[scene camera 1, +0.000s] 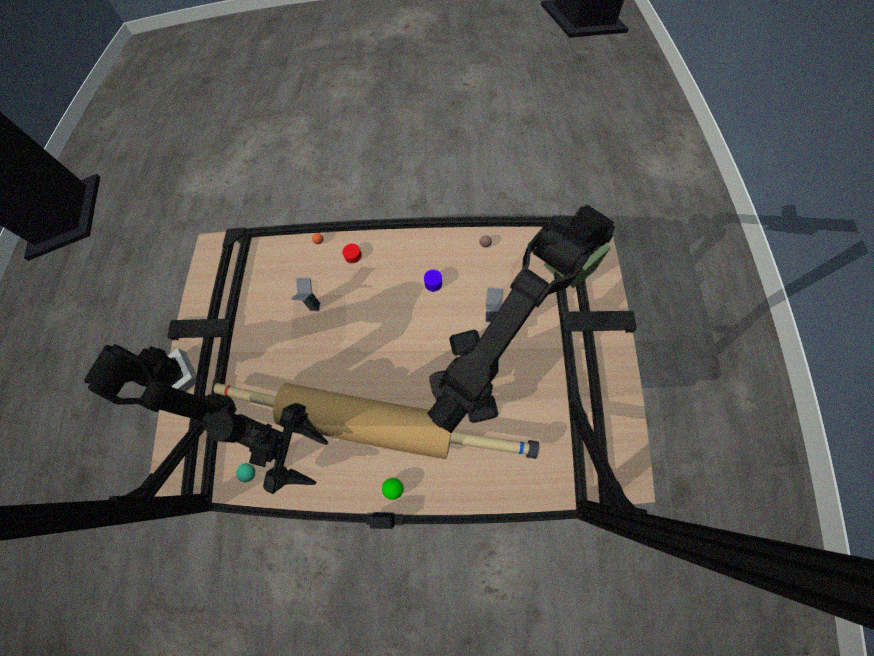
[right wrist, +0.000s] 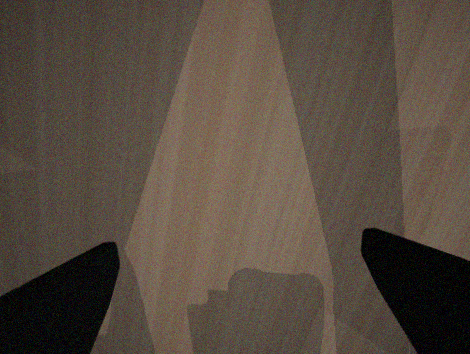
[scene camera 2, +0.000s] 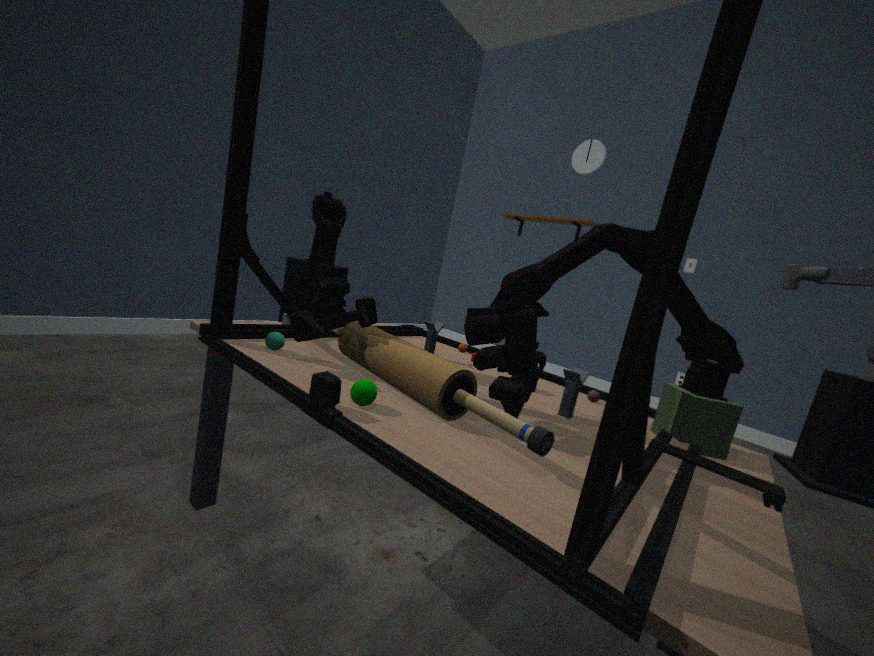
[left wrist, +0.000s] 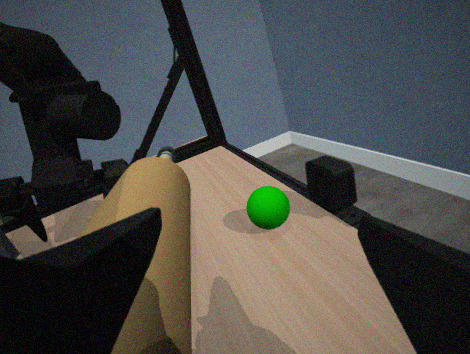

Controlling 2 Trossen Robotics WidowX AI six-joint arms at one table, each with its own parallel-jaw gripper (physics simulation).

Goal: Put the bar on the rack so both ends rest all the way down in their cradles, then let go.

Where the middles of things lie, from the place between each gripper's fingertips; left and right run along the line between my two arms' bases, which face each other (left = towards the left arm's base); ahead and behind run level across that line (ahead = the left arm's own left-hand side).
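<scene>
The green ball (left wrist: 268, 207) is 120 mm to the right of my left hand, 80 mm below it and 80 mm behind it. Going by its middle, the green ball is nearer to my left hand than to my right hand.
From the green ball, my right hand is 240 mm to the right of it, 200 mm past it and 10 mm below it.
</scene>
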